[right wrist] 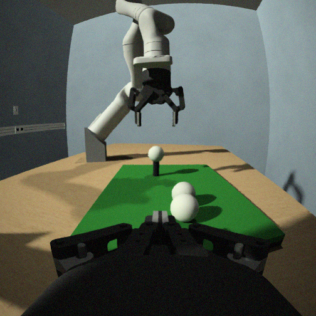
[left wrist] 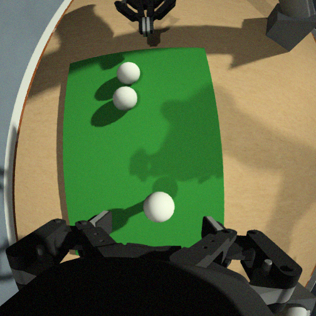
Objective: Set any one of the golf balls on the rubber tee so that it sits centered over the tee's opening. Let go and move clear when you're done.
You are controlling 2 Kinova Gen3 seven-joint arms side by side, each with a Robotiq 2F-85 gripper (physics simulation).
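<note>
One white golf ball [left wrist: 159, 206] [right wrist: 156, 153] rests on top of the black tee [right wrist: 169, 169], upright near the far end of the green mat [left wrist: 90, 165] [right wrist: 240, 215] in the right wrist view. The ball looks centered over the tee; it hides the tee's opening. My left gripper [left wrist: 156, 224] [right wrist: 156, 126] is open and empty, above the ball and apart from it. Two other golf balls, one [left wrist: 128, 73] [right wrist: 184, 208] and another [left wrist: 125, 98] [right wrist: 183, 192], lie close together on the mat. My right gripper [left wrist: 146, 34] [right wrist: 159, 219] is shut with nothing between its fingertips, beyond the mat's other end.
The mat lies on a wooden table [left wrist: 260, 75] [right wrist: 30, 215]. The left arm's grey base [right wrist: 95, 146] stands at the far left in the right wrist view. Another grey base [left wrist: 290, 31] stands at the upper right in the left wrist view.
</note>
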